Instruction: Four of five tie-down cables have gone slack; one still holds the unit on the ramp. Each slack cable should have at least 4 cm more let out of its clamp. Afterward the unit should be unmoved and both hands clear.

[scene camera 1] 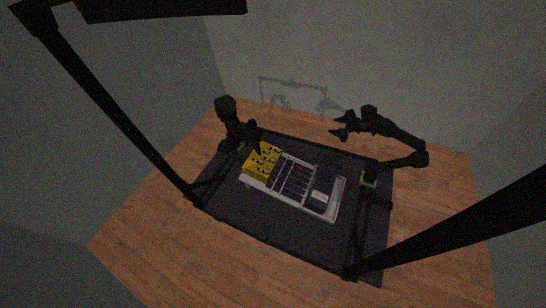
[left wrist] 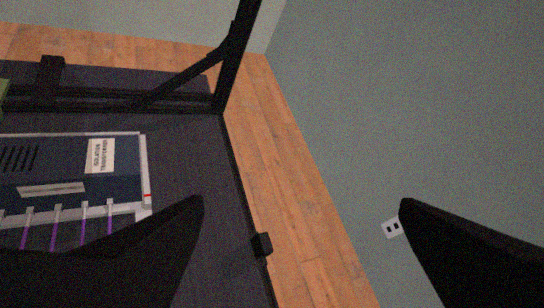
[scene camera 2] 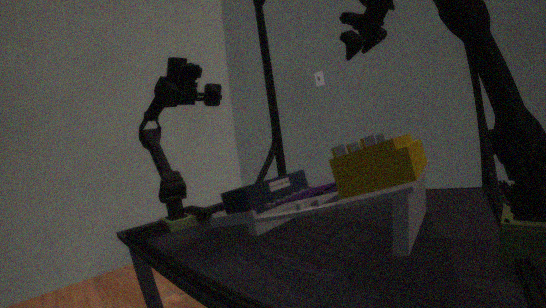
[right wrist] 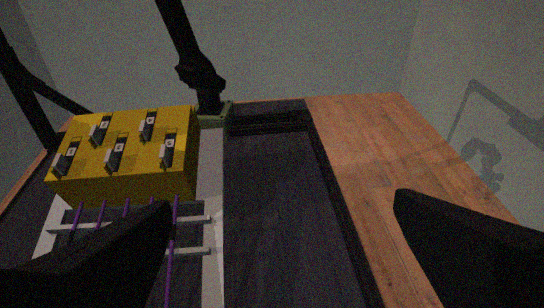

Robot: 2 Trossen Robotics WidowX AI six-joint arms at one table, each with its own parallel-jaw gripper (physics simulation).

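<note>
The dark blue unit (scene camera 1: 326,176) (scene camera 2: 250,196) (left wrist: 65,160) sits at the low end of the pale ramp (scene camera 1: 340,197) (scene camera 2: 411,215) (left wrist: 145,170) (right wrist: 211,170). A yellow clamp block (scene camera 1: 253,173) (scene camera 2: 375,172) (right wrist: 120,191) with several numbered levers is at the high end. Purple cables (scene camera 2: 320,191) (left wrist: 82,234) (right wrist: 169,275) run between them; which are slack cannot be told. My left gripper (scene camera 1: 258,144) (scene camera 2: 345,33) (left wrist: 301,206) is open and empty, high above the block's end. My right gripper (scene camera 1: 334,125) (right wrist: 284,206) is open and empty, raised off the ramp's side.
The ramp stands on a dark table (scene camera 1: 280,239) (scene camera 2: 310,270) (left wrist: 185,165) (right wrist: 275,200). Black frame posts (scene camera 1: 120,120) (scene camera 2: 270,90) (left wrist: 235,55) rise at its edges. Wooden floor (scene camera 1: 165,240) (left wrist: 280,175) (right wrist: 365,145) surrounds it. A wall outlet (scene camera 2: 319,78) (left wrist: 392,227) is on the wall.
</note>
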